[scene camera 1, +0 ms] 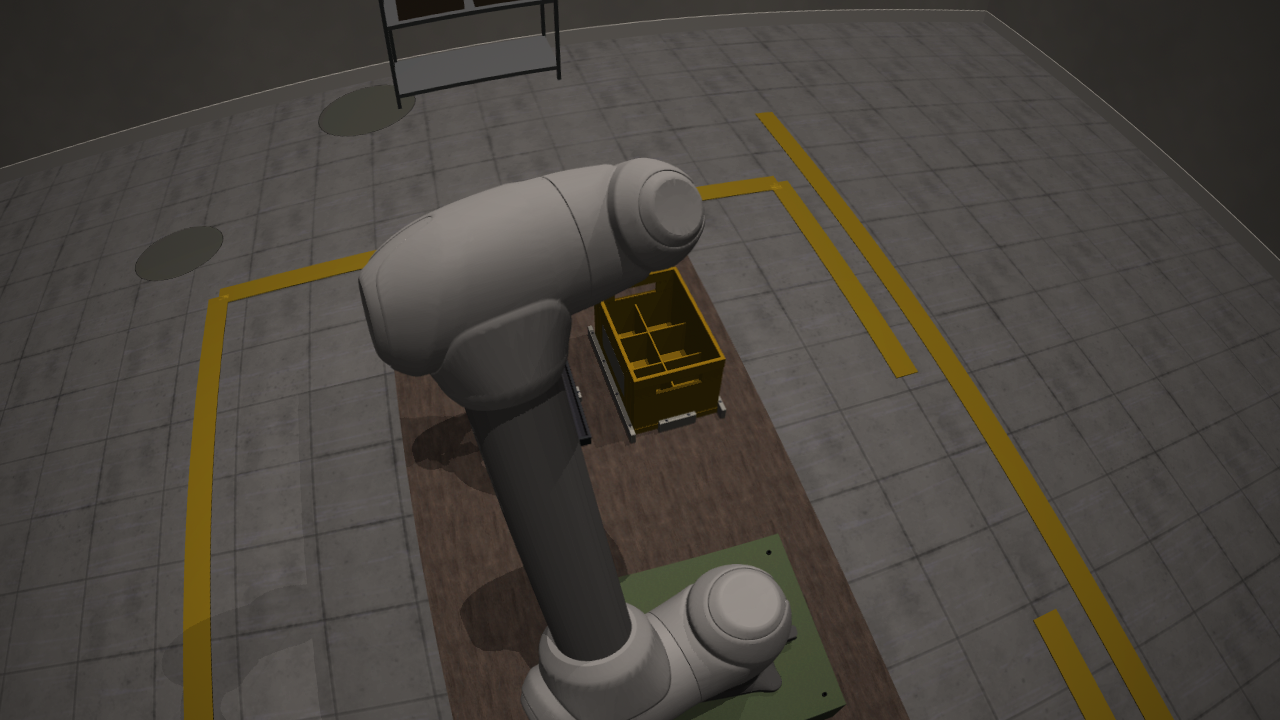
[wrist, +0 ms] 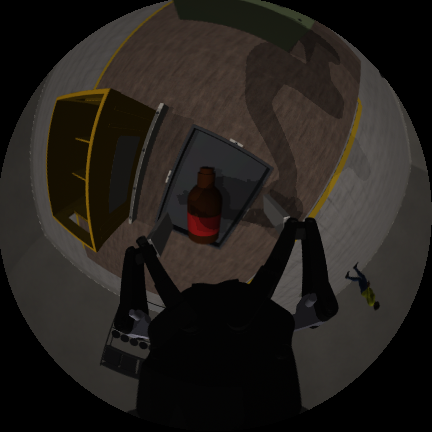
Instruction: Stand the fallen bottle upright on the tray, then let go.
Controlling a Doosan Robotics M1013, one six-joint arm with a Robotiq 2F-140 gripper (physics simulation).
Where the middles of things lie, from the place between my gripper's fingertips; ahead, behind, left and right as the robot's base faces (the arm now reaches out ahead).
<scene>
The brown bottle (wrist: 204,201) is 90 mm below my hand and 40 mm ahead of it.
</scene>
